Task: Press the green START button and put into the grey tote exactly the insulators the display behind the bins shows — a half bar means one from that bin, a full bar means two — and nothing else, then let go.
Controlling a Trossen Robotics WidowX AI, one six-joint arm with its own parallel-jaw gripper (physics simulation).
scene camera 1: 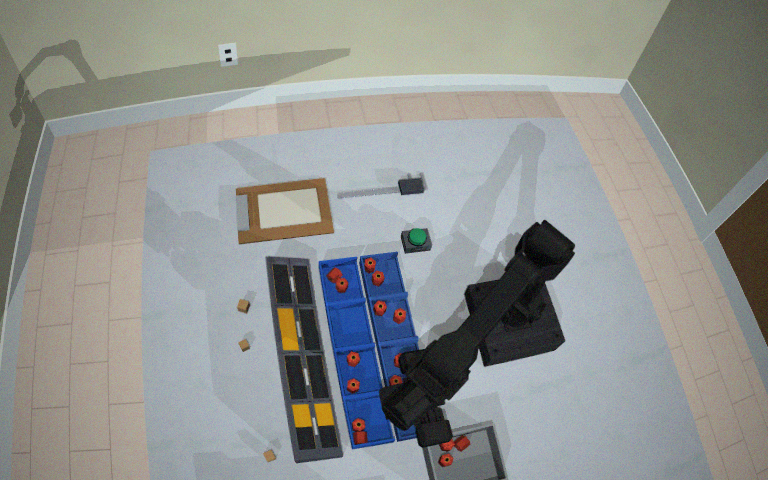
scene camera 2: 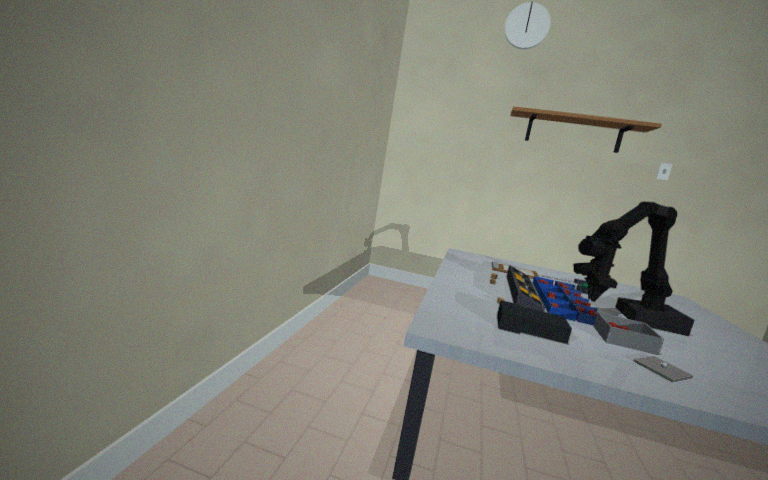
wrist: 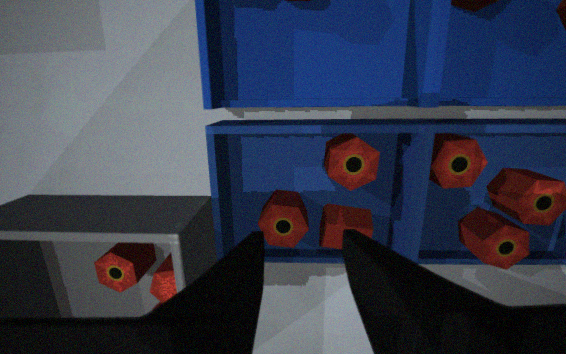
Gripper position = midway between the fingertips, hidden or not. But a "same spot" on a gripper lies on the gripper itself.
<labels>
My gripper shows in scene camera 1 [416, 410], in scene camera 2 and in the wrist view. One and the same spot on a grey tote: [wrist: 58, 238] is [scene camera 2: 603, 318]. The same spot on my gripper: [wrist: 397, 298] is [scene camera 2: 590, 287].
</labels>
